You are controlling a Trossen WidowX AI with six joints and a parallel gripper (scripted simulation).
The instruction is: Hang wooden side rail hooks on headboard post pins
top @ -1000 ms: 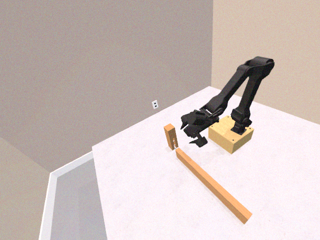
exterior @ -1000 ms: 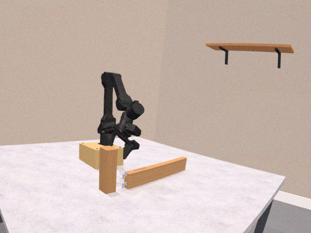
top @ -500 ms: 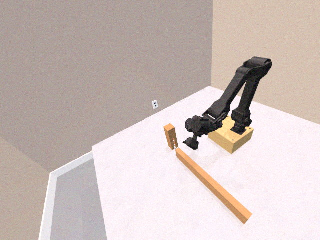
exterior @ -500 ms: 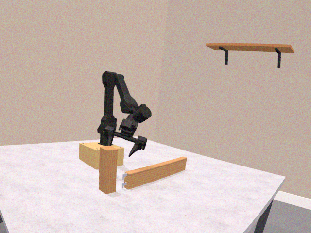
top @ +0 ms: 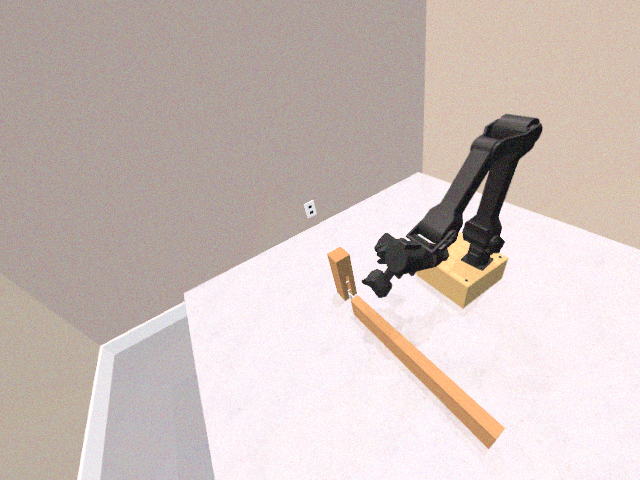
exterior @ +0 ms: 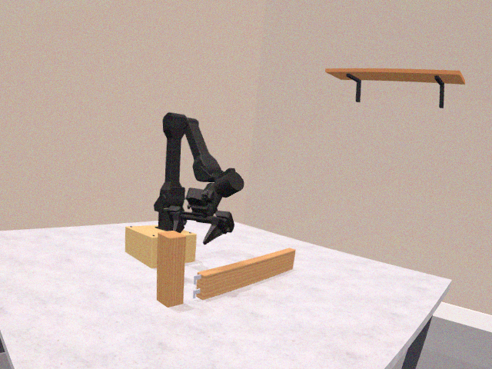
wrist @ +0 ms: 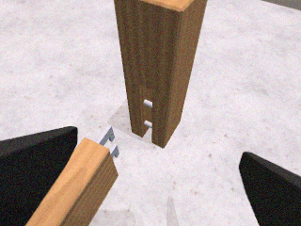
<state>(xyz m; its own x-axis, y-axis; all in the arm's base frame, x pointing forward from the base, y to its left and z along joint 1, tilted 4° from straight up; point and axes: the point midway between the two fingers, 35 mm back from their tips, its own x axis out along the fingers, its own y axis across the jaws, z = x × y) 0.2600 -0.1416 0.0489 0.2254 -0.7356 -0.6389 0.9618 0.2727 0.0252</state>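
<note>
My gripper tip is 9 cm to the left of the headboard post, 6 cm above it and 4 cm short of it.
</note>
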